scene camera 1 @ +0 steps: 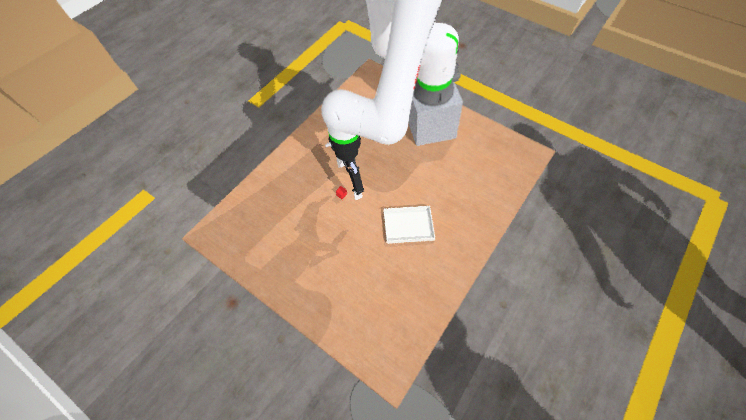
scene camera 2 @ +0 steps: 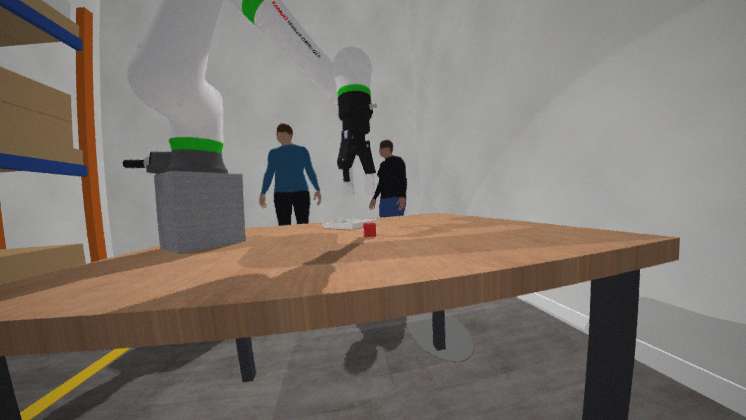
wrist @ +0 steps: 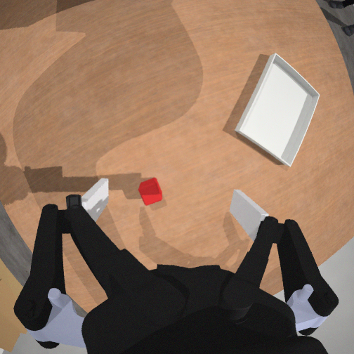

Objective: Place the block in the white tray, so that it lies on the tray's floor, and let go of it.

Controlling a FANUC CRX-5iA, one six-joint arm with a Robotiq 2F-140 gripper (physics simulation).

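Frame: origin at the arm's base, x right, y ahead, z up, level; centimetres.
Where they show: gripper, fingertip midpoint: (scene camera 1: 349, 181) (scene camera 2: 360, 195); arm's base, origin of the base link: (scene camera 1: 433, 90) (scene camera 2: 198, 174).
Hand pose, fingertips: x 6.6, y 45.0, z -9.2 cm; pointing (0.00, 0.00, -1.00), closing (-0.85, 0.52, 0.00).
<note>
Each offset is from my fingertips to the top centre of the thing. Level surfaces: height alone.
A small red block @[dx +3.7, dy +1.2, dz -7.7 cm] (scene camera 1: 341, 192) (scene camera 2: 369, 230) (wrist: 150, 191) sits on the wooden table, outside the tray. In the wrist view it shows between the two fingertips in the picture, nearer the left one. The white tray @[dx -24.0, dy -1.8, dz -9.0 cm] (scene camera 1: 409, 224) (scene camera 2: 341, 224) (wrist: 277, 107) is a shallow open box with a bare floor. It lies to the right of the block in scene camera 1, and at the upper right in the wrist view. My gripper (scene camera 1: 348, 180) (scene camera 2: 359, 186) (wrist: 171, 195) is open wide, with nothing between its fingers. It points down and hangs well above the table and the block.
The arm stands on a grey pedestal (scene camera 1: 435, 121) (scene camera 2: 200, 211) on the wooden table @[dz -11.0 cm] (scene camera 1: 365, 292) (scene camera 2: 469, 260). Shadows of the arm fall across the table. Two people (scene camera 2: 291, 169) (scene camera 2: 392, 177) stand beyond the table. A shelf rack (scene camera 2: 89, 135) with boxes is at the left in scene camera 2.
</note>
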